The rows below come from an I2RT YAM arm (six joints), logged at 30 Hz.
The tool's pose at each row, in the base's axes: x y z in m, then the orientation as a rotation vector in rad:
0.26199, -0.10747, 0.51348, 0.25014, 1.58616, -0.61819
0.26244, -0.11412, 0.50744, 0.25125, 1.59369, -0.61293
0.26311, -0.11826, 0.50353, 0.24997, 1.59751, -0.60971
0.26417, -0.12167, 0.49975, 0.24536, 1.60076, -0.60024
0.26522, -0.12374, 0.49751, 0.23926, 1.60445, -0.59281
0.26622, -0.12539, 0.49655, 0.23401, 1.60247, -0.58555
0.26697, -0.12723, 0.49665, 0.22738, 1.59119, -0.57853
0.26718, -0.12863, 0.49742, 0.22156, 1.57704, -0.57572
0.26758, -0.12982, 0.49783, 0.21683, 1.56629, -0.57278
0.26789, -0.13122, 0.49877, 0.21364, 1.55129, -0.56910
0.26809, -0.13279, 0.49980, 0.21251, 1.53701, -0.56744
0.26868, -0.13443, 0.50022, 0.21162, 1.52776, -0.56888
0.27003, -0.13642, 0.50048, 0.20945, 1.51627, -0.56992
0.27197, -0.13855, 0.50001, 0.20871, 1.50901, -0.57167
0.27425, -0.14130, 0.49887, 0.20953, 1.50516, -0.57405
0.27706, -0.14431, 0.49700, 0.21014, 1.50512, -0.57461
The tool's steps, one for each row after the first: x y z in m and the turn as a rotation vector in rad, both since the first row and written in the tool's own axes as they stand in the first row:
0.00715, -0.00384, 0.00388, -0.00408, 0.00715, 0.00217
0.01170, -0.00600, 0.00662, -0.00757, 0.01022, 0.00252
0.01592, -0.00739, 0.00932, -0.01689, 0.01152, 0.00496
0.01839, -0.00803, 0.01130, -0.02584, 0.01289, 0.00511
0.01953, -0.00866, 0.01301, -0.03319, 0.00923, 0.00702
0.01970, -0.00983, 0.01462, -0.03954, -0.00355, 0.01019
0.01921, -0.01106, 0.01553, -0.04223, -0.01863, 0.01187
0.01900, -0.01194, 0.01649, -0.04497, -0.03022, 0.01345
0.01833, -0.01316, 0.01749, -0.04652, -0.04537, 0.01744
0.01762, -0.01460, 0.01848, -0.04568, -0.05917, 0.02120
0.01747, -0.01576, 0.01985, -0.04360, -0.06808, 0.02195
0.01745, -0.01678, 0.02204, -0.04212, -0.07947, 0.02270
0.01809, -0.01744, 0.02481, -0.04009, -0.08644, 0.02286
0.01947, -0.01828, 0.02819, -0.03736, -0.08973, 0.02275
0.02154, -0.01890, 0.03217, -0.03663, -0.08957, 0.02278

